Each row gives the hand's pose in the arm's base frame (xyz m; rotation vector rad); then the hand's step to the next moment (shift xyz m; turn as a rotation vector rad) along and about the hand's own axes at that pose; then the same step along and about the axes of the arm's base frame.
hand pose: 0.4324 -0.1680 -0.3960 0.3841 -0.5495 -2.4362
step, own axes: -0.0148 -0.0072 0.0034 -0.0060 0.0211 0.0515
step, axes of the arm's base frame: 0.0066 0.0154 0.0017 -0.0051 0.0034 0.0556
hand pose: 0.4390 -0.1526 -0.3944 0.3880 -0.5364 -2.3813
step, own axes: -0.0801 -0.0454 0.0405 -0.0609 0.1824 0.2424
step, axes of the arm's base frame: 0.0185 0.0957 0.0248 0.0450 -0.0207 0.3054
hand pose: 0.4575 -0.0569 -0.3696 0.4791 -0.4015 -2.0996
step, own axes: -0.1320 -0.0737 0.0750 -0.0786 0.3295 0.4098
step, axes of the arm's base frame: -0.0222 0.1577 0.0558 0.0790 -0.0668 0.5215
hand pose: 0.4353 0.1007 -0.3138 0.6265 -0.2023 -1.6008
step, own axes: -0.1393 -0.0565 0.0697 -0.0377 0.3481 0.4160
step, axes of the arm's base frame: -0.0829 0.1260 0.0687 0.0916 -0.1102 0.5245
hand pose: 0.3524 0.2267 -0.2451 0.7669 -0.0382 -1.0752
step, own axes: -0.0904 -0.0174 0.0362 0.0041 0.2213 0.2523
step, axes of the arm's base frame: -0.0727 0.0484 0.0465 0.0770 -0.0859 0.3152
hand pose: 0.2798 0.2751 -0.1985 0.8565 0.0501 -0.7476
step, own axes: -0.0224 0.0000 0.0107 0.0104 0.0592 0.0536
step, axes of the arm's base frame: -0.0194 0.0054 0.0145 0.0310 -0.0186 0.0720
